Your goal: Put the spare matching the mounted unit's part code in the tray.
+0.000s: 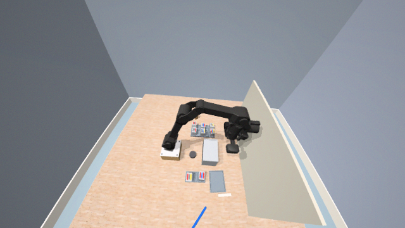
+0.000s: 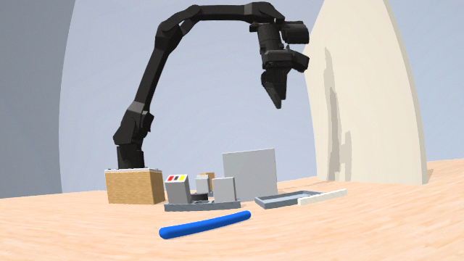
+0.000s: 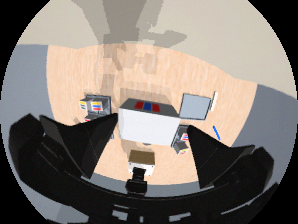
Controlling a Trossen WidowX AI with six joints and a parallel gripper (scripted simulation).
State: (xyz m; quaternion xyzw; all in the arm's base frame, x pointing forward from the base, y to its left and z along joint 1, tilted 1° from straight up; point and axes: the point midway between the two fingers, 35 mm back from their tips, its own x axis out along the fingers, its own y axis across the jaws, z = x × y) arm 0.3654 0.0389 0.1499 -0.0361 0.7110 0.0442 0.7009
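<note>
Now: the rack 19 cm below my gripper tip, 18 cm to the right of it and 15 cm behind it. From my gripper tip the other things lie so: grey tray (20 cm below, 18 cm to the right, 1 cm behind); mounted unit (15 cm below, 8 cm behind); tall beige panel (16 cm ahead, 3 cm above, 2 cm to the left).
</note>
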